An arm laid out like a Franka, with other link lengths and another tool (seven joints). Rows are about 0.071 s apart.
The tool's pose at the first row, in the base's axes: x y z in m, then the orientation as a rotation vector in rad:
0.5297 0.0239 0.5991 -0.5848 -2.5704 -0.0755
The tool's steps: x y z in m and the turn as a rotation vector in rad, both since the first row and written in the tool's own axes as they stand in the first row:
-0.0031 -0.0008 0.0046 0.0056 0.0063 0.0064
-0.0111 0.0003 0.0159 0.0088 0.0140 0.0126
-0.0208 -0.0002 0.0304 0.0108 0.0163 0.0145
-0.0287 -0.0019 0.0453 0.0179 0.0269 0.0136
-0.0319 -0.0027 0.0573 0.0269 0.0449 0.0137
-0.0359 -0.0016 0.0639 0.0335 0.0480 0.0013
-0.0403 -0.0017 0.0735 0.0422 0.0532 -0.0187
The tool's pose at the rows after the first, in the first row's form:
0.5297 0.0227 0.5936 -0.5898 -2.5617 -0.0678
0.5312 0.0224 0.5798 -0.5951 -2.5520 -0.0637
0.5319 0.0204 0.5625 -0.5963 -2.5489 -0.0612
0.5306 0.0182 0.5458 -0.5906 -2.5382 -0.0553
0.5272 0.0181 0.5338 -0.5841 -2.5198 -0.0488
0.5278 0.0186 0.5260 -0.5654 -2.5199 -0.0454
0.5268 0.0183 0.5155 -0.5360 -2.5199 -0.0425

